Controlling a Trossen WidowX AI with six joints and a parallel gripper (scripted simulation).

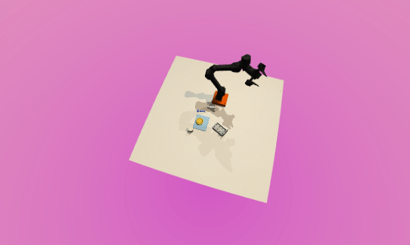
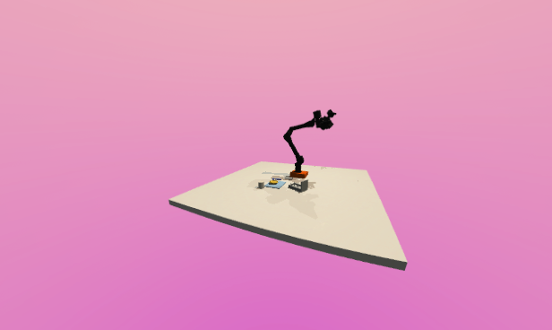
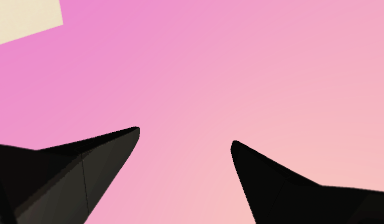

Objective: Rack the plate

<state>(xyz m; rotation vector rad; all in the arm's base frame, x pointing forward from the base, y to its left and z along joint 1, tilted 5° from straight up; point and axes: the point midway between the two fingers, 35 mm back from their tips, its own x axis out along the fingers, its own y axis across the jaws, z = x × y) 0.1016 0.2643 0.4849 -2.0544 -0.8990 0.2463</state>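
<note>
The yellow plate is 51 cm below my gripper tip, 44 cm to the right of it and 20 cm ahead of it. The rest, counted from my gripper tip: grey dish rack: 50 cm below, 24 cm ahead, 23 cm to the right; then cream cup: 50 cm to the right, 50 cm below, 31 cm ahead; then light blue mat: 52 cm below, 42 cm to the right, 21 cm ahead.
</note>
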